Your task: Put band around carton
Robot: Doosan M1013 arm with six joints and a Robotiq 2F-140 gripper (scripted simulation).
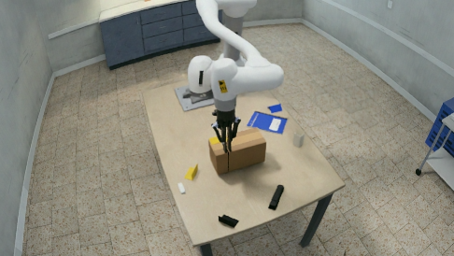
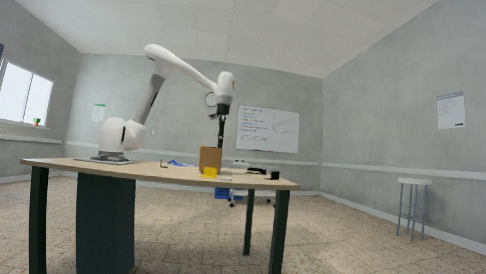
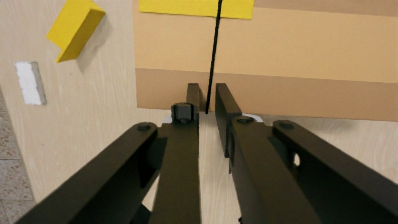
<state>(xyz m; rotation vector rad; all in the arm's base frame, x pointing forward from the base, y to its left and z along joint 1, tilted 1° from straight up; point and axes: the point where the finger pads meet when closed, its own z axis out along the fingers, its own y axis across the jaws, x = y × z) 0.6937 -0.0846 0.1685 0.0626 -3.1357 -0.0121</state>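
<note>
Now: the brown carton 100 mm below my hand, 70 mm to the left of it and 40 mm behind it. From my hand the other things lie so: white block 250 mm to the right, 180 mm below, 30 mm ahead; blue folder 350 mm to the left, 260 mm behind, 180 mm below.
</note>
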